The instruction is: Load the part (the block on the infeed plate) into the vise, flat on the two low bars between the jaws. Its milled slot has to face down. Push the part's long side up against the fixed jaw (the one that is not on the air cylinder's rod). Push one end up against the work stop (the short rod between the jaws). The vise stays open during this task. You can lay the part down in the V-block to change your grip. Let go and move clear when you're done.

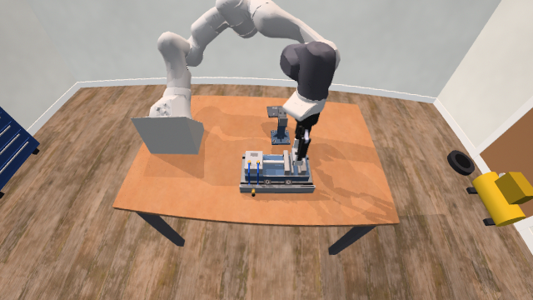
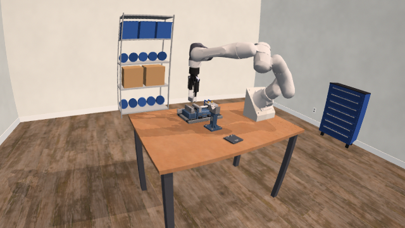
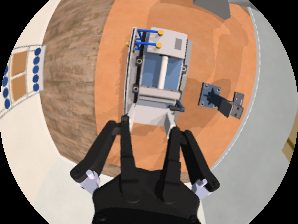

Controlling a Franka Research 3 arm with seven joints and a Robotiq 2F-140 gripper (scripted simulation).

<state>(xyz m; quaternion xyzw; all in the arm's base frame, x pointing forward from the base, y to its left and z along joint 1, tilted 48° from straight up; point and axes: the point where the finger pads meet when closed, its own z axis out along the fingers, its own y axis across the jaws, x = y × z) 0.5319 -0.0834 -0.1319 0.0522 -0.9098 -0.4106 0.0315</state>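
Right now my hand is 3 cm above the part. Round my hand: fixed jaw 9 cm below, 3 cm ahead, 2 cm to the left; air cylinder 16 cm behind, 9 cm below, 1 cm to the left; vise 13 cm below, 7 cm behind, 1 cm to the left.
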